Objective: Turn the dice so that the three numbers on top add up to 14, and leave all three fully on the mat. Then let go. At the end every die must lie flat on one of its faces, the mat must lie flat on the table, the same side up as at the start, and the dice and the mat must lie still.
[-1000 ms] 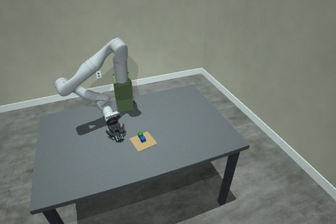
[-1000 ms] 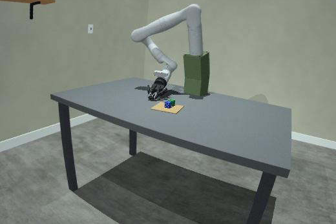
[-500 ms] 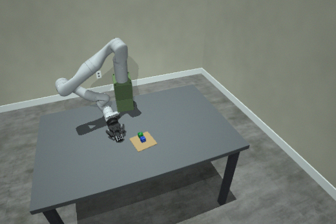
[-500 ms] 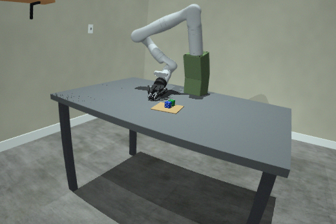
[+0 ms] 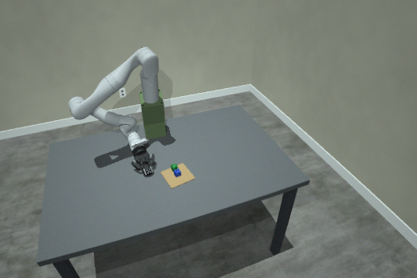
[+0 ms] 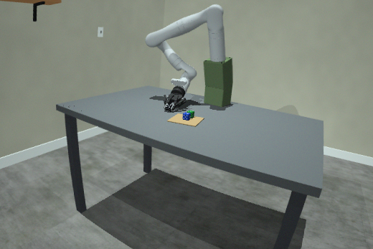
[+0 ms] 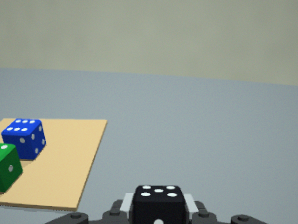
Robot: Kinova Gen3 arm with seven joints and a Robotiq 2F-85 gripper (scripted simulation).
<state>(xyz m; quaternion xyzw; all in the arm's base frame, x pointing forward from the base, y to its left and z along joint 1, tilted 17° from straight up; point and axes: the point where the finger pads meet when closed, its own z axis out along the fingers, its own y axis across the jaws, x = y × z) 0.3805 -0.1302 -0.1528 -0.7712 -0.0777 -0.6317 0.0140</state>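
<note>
Now: hand 20 mm short of the green die and 140 mm to the right of it. Also, from my hand: tan mat 70 mm ahead, 140 mm to the left, 20 mm below; black die right at my hand; blue die 70 mm ahead, 140 mm to the left.
</note>
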